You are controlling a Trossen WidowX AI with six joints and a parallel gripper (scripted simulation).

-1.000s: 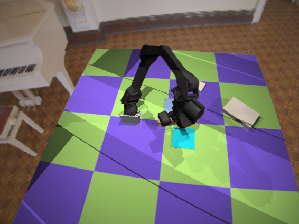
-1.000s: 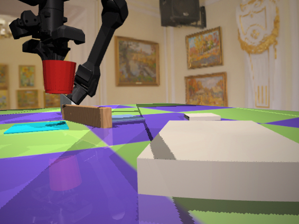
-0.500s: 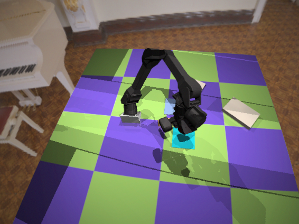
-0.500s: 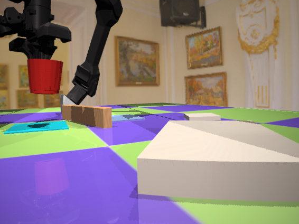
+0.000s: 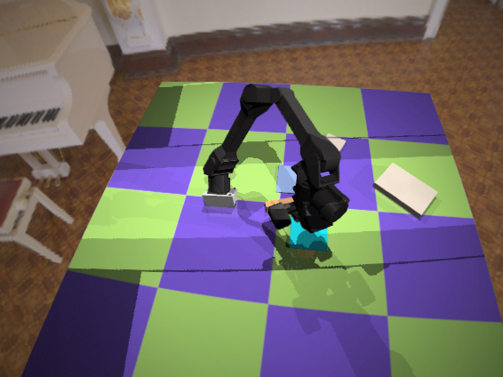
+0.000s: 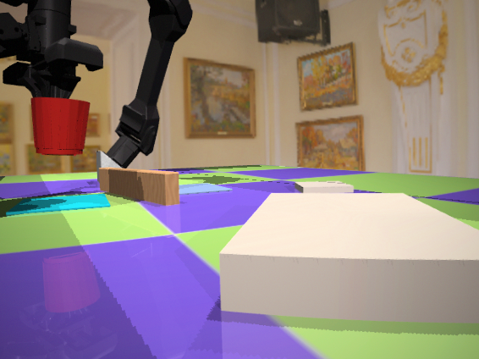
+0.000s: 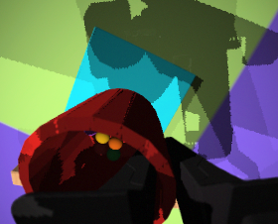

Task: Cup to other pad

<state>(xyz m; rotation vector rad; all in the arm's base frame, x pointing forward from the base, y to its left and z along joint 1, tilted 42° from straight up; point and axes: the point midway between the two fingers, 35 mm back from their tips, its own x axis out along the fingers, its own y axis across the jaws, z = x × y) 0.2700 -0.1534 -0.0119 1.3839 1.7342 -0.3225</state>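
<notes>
Now: gripper tip 30 mm short of the cyan pad, 10 mm to the right of it and 110 mm above it. Also, from my gripper tip: light blue pad (20 mm behind, 210 mm to the left, 110 mm below); then red cup (30 mm ahead, 10 mm to the left); then wooden bar (110 mm to the left, 90 mm below).
</notes>
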